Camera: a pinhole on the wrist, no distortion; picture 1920 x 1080 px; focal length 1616.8 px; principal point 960.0 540.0 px. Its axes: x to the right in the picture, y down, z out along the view. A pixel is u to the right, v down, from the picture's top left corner.
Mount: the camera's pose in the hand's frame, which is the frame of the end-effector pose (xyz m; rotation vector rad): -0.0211 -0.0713 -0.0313 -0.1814 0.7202 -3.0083
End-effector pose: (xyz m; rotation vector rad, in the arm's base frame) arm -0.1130 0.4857 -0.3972 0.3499 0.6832 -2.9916
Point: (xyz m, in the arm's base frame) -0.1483 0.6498 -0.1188
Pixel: 1222.3 1011.5
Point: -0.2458 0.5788 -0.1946
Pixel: 449.9 622.2
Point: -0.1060 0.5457 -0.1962
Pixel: 1441.9 343.8
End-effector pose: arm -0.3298 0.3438 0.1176 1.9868 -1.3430 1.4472
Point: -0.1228 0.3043 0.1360
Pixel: 625.8 559.3
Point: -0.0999 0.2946 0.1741
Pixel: 376.5 710.2
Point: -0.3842 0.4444 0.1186
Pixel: behind the camera
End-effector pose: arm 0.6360 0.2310 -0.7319 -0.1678 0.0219 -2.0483
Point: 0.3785 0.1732 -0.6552
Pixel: outside the picture
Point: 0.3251 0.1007 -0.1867
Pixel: 226.5 365.8
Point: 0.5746 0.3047 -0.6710
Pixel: 1330.8 166.9
